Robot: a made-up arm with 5 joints. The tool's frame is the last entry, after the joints.
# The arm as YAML. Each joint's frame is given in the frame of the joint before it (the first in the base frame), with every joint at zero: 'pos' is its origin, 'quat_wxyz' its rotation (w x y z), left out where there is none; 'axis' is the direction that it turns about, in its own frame. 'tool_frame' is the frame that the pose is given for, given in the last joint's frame.
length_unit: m
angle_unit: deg
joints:
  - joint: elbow
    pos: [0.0, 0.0, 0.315]
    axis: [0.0, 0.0, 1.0]
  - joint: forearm
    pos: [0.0, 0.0, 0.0]
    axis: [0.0, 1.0, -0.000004]
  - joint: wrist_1
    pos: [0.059, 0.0, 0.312]
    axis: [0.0, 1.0, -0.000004]
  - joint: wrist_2
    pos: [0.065, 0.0, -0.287]
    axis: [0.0, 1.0, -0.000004]
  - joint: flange
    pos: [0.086, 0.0, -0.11]
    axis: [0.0, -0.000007, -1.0]
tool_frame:
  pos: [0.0, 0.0, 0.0]
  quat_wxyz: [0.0, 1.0, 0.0, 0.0]
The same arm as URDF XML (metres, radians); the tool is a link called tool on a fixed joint. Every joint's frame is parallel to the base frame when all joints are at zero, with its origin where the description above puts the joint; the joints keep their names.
<robot name="arm">
  <joint name="elbow" type="continuous">
    <parent link="base_link"/>
    <child link="link1"/>
    <origin xyz="0 0 0.315"/>
    <axis xyz="0 0 1"/>
  </joint>
  <joint name="forearm" type="continuous">
    <parent link="link1"/>
    <child link="link2"/>
    <origin xyz="0 0 0"/>
    <axis xyz="0 1 0"/>
  </joint>
  <joint name="wrist_1" type="continuous">
    <parent link="link2"/>
    <child link="link3"/>
    <origin xyz="0.059 0 0.312"/>
    <axis xyz="0 1 0"/>
  </joint>
  <joint name="wrist_2" type="continuous">
    <parent link="link3"/>
    <child link="link4"/>
    <origin xyz="0.065 0 -0.287"/>
    <axis xyz="0 1 0"/>
  </joint>
  <joint name="flange" type="continuous">
    <parent link="link4"/>
    <child link="link5"/>
    <origin xyz="0.086 0 -0.11"/>
    <axis xyz="0 0 -1"/>
  </joint>
  <joint name="tool_joint" type="fixed">
    <parent link="link5"/>
    <child link="tool"/>
    <origin xyz="0 0 0" rpy="3.1416 0 0"/>
  </joint>
  <link name="base_link"/>
  <link name="link1"/>
  <link name="link2"/>
  <link name="link3"/>
  <link name="link4"/>
  <link name="link5"/>
  <link name="tool"/>
</robot>

